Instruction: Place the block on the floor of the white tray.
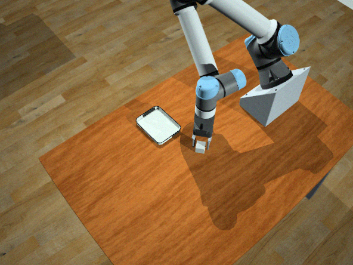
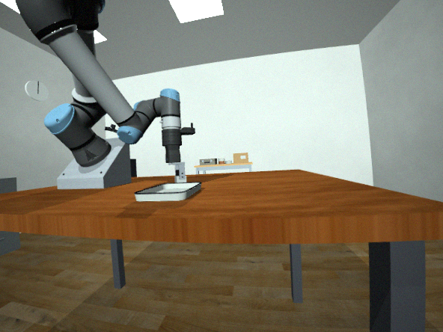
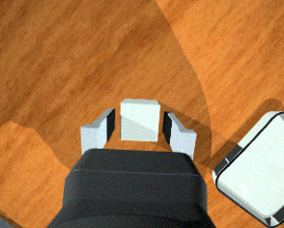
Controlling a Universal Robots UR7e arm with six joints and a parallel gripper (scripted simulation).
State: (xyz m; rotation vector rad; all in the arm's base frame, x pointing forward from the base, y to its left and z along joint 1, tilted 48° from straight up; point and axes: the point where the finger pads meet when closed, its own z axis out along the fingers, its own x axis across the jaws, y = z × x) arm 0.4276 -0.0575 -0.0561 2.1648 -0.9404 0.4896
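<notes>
Right now the white block is 2 cm below my hand. Also, from my hand: white tray 20 cm to the right, 7 cm ahead, 2 cm below.
</notes>
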